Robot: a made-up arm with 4 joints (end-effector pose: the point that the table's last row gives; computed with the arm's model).
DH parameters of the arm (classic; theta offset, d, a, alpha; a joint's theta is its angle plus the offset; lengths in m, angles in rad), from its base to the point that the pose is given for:
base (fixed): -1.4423 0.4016 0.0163 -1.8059
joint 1: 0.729 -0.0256 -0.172 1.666
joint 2: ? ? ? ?
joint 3: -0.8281 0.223 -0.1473 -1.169
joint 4: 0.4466 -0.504 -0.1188 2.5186
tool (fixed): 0.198 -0.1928 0 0
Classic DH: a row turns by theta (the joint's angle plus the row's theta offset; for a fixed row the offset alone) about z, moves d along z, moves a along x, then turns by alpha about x.
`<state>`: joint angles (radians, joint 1 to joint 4).
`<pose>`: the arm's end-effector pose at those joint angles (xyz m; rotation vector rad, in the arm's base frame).
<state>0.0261 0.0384 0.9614 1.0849</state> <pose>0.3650 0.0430 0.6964 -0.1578 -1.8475 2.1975</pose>
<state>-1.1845 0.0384 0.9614 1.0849</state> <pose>0.2631 0.3732 0.4509 0.2621 0.3758 -2.9740</pose>
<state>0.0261 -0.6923 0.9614 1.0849</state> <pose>0.3244 -0.1435 0.5345 -0.1067 -1.2376 1.7725</pose>
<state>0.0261 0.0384 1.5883 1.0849</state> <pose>0.2773 -0.1883 0.5703 -0.3499 -2.1378 1.4419</pose>
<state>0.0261 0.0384 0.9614 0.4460</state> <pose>0.3020 0.1006 0.7536 0.2335 1.8105 -2.0867</pose>
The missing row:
joint 2: -0.3814 -0.1023 0.0133 -1.8294
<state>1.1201 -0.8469 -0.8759 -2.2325</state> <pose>0.2910 0.0689 0.6343 0.0093 0.7741 1.0199</pose>
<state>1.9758 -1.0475 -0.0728 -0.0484</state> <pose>0.4445 -0.0990 0.5031 -0.3659 2.7227 -0.1013</pose>
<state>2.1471 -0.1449 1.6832 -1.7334</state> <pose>-0.1216 -0.0875 0.3185 -2.6513 -1.3458 0.5404</pose>
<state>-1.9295 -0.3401 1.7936 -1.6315</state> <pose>-0.1562 0.0825 0.4440 -0.6609 -0.4636 -0.6966</pose>
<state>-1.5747 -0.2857 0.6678 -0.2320</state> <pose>0.1174 0.3626 0.1730 -0.8354 -0.4340 -2.0276</pose>
